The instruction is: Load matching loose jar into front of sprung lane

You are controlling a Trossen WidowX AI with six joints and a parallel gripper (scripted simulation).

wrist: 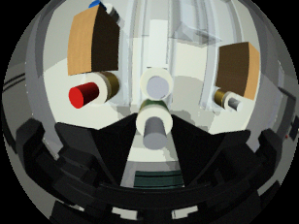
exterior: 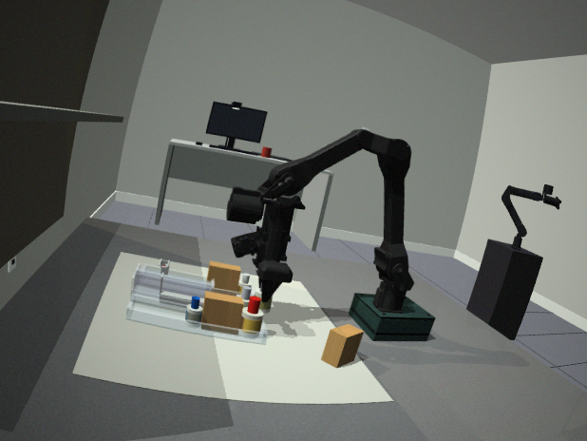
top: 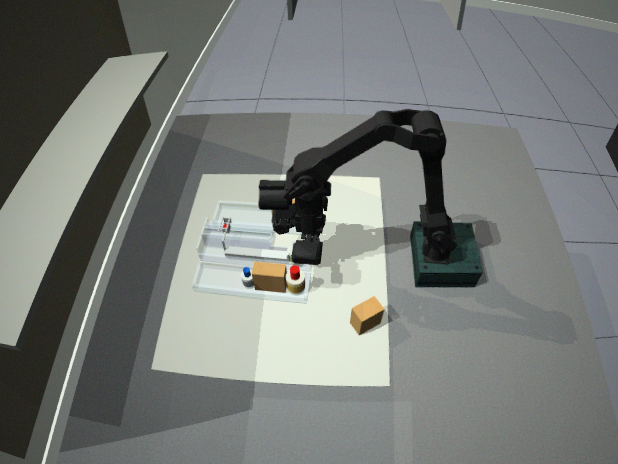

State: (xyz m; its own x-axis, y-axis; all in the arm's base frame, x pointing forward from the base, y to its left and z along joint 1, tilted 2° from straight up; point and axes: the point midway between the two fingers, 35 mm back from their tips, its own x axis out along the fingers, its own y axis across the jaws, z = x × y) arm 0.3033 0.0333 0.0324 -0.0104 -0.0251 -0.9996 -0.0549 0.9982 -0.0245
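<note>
The small jar is 3 cm ahead of my gripper tip, 13 cm to the right of it and 2 cm below it. From my gripper tip the other things lie so: red mark 22 cm ahead, 3 cm to the right, 1 cm above.
</note>
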